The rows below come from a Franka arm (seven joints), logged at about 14 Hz.
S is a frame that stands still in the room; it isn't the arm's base.
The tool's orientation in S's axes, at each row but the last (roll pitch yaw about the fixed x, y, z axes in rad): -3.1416, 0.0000, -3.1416; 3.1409, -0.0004, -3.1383; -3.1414, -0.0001, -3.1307; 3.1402, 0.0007, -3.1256; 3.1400, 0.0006, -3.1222; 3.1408, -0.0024, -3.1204; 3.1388, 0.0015, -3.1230; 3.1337, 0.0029, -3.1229; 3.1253, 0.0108, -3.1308; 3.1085, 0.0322, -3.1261; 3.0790, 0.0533, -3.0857; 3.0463, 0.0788, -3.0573
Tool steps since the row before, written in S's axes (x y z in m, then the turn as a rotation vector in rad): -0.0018, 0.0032, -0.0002, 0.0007, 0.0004, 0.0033; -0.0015, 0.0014, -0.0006, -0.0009, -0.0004, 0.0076; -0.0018, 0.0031, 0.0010, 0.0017, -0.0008, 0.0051; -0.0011, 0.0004, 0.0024, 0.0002, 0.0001, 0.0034; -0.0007, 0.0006, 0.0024, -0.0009, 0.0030, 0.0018; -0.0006, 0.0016, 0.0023, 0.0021, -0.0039, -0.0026; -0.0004, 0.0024, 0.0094, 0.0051, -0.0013, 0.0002; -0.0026, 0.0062, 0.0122, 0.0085, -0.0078, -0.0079; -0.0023, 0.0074, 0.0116, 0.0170, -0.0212, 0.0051; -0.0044, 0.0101, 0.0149, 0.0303, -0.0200, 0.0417; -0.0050, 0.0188, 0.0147, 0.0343, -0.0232, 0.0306; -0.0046, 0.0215, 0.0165, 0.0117, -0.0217, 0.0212
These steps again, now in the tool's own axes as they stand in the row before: 0.0018, 0.0032, 0.0002, -0.0007, 0.0004, -0.0033; 0.0015, 0.0014, 0.0006, 0.0009, -0.0004, -0.0076; 0.0018, 0.0031, -0.0010, -0.0017, -0.0008, -0.0051; 0.0011, 0.0004, -0.0024, -0.0002, 0.0001, -0.0034; 0.0007, 0.0006, -0.0024, 0.0008, 0.0030, -0.0018; 0.0006, 0.0016, -0.0023, -0.0020, -0.0039, 0.0026; 0.0003, 0.0024, -0.0094, -0.0051, -0.0014, -0.0002; 0.0024, 0.0063, -0.0122, -0.0083, -0.0080, 0.0079; 0.0021, 0.0076, -0.0115, -0.0168, -0.0213, -0.0053; 0.0038, 0.0107, -0.0147, -0.0313, -0.0191, -0.0414; 0.0032, 0.0199, -0.0137, -0.0345, -0.0232, -0.0303; 0.0015, 0.0233, -0.0145, -0.0115, -0.0206, -0.0224
